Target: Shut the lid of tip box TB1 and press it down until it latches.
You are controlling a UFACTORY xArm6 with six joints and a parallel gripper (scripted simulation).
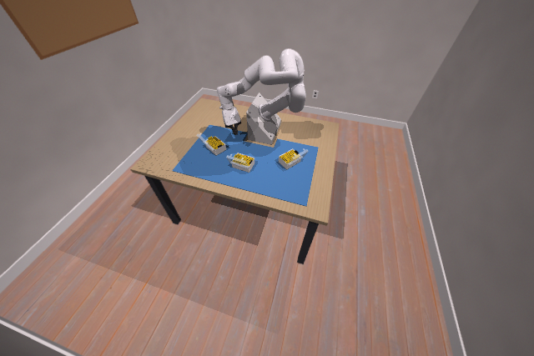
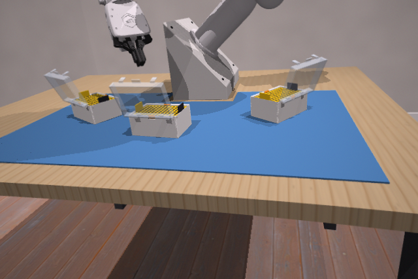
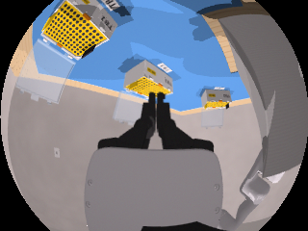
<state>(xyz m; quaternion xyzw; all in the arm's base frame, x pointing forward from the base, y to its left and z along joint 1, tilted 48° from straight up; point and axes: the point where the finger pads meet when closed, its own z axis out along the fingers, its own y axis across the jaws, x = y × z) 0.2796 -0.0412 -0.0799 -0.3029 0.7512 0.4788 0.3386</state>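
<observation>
My gripper is now 160 mm above the TB1 label tape strip and 120 mm to the left of it.
</observation>
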